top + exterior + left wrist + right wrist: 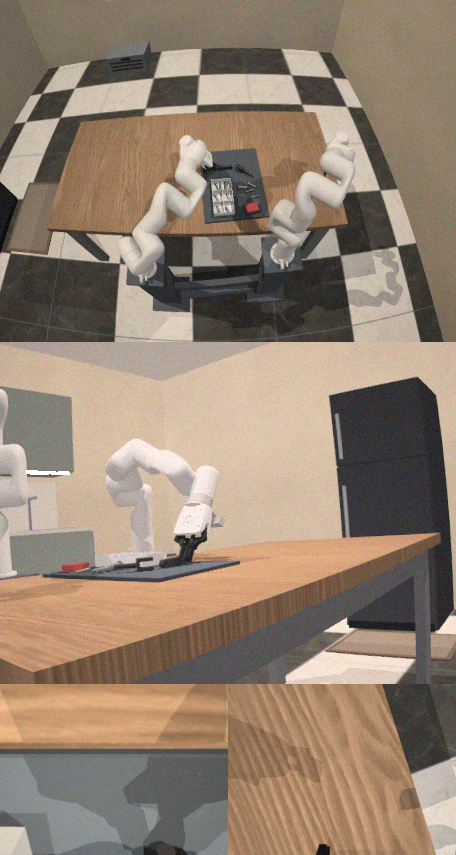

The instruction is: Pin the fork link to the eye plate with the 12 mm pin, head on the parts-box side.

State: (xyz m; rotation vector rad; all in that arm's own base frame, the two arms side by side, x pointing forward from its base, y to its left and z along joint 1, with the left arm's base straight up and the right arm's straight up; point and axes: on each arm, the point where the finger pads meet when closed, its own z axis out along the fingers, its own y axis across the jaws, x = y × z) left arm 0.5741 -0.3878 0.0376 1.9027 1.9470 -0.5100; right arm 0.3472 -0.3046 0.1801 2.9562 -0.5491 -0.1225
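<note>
Right now my right hand is 21 cm short of the fork link, 46 cm to the right of it and 15 cm above it. From my right hand the other things lie so: red block (5 cm behind, 45 cm to the left, 16 cm below); dark mat (14 cm ahead, 53 cm to the left, 18 cm below); white parts box (4 cm ahead, 59 cm to the left, 16 cm below).
My left gripper is now 60 mm to the left of the eye plate and 20 mm above it. Round my left hand: dark mat: 100 mm behind, 100 mm to the right, 30 mm below; then fork link: 30 mm behind, 160 mm to the right, 10 mm below; then white parts box: 200 mm behind, 30 mm to the right, 20 mm below.
</note>
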